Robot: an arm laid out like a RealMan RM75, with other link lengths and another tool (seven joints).
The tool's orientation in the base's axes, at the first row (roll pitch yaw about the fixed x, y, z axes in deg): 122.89 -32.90 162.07
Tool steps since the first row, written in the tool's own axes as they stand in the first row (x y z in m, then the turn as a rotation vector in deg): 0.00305 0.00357 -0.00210 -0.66 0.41 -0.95; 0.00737 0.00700 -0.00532 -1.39 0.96 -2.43; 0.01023 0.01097 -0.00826 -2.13 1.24 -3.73; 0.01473 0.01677 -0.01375 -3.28 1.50 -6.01; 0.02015 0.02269 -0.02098 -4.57 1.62 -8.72
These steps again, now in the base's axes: -0.00024 0.00026 0.00513 0.79 -0.86 0.36; -0.00156 -0.00019 0.01136 1.74 -2.16 1.03; -0.00139 -0.00058 0.01706 2.53 -3.40 1.42; -0.00138 -0.00212 0.02609 3.65 -5.63 2.02; -0.00199 -0.00492 0.03651 4.82 -8.33 2.64
